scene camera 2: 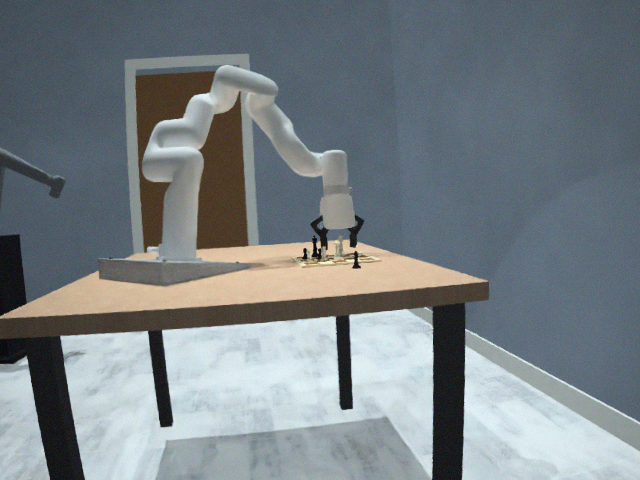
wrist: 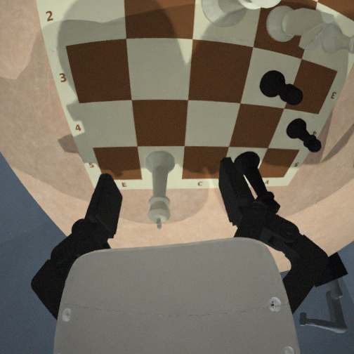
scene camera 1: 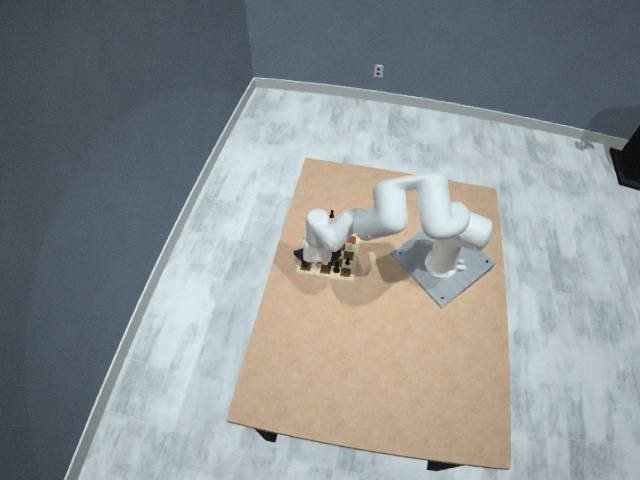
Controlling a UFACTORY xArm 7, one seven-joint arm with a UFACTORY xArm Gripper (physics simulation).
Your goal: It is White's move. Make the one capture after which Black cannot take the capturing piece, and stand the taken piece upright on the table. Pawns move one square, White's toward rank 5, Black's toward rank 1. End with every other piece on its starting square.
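Places are measured from the arm's base along level axes (x right, y ahead, z up), in millimetres.
Where they show: gripper, fingertip midpoint: (scene camera 2: 339, 248) (scene camera 1: 317, 264); arm's base, link origin: (scene camera 2: 178, 260) (scene camera 1: 441, 264).
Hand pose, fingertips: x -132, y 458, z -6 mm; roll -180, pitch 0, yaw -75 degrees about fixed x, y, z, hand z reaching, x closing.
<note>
Each offset is from my fingertips to the top centre of the thing. Level surfaces: height alone.
The board (scene camera 1: 357, 253) (scene camera 2: 305, 264) (wrist: 59, 60) lies under my open gripper (scene camera 1: 317, 262) (scene camera 2: 338, 246) (wrist: 166, 178). In the wrist view its fingers stand either side of a tall white piece (wrist: 159, 185) with a cross on top, on D5. The right finger is close beside a tall black piece @(dx +8, dy -74, dz +45 mm) (scene camera 1: 337, 267) (scene camera 2: 314, 246) (wrist: 247, 161) on B5. One black pawn (wrist: 272, 83) is on B3, another black pawn @(dx +51, dy -106, dz +13 mm) (scene camera 1: 347, 261) (wrist: 296, 127) on A4. White pieces stand on C2 (wrist: 220, 11), B2 (wrist: 281, 22) and apparently A2 (wrist: 340, 43).
A black pawn @(dx +260, dy +11, dz +19 mm) (scene camera 1: 331, 214) (scene camera 2: 356, 260) stands upright on the table @(dz -25 mm) (scene camera 1: 372, 361) (scene camera 2: 248, 289), off the board beyond its rank 1 edge. The arm's grey base plate (scene camera 1: 413, 253) (scene camera 2: 129, 271) is on the table to one side of the board.
</note>
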